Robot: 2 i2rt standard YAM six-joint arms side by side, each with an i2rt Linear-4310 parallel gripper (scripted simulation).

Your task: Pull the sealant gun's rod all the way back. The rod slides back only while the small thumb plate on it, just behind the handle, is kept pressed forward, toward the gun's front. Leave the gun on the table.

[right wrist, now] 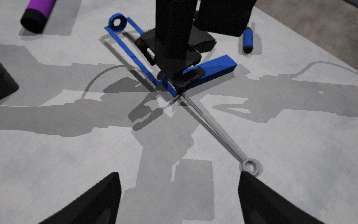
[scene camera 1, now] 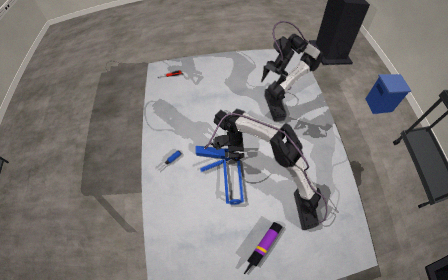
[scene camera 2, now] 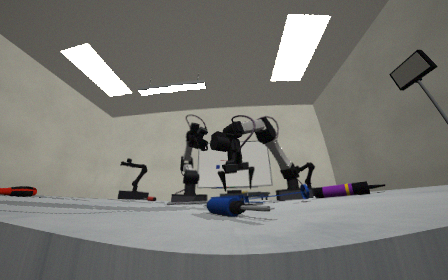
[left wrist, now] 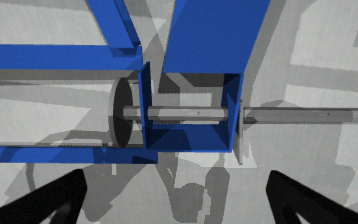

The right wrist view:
my left gripper: 167,78
my right gripper: 179,181
blue sealant gun: 111,29
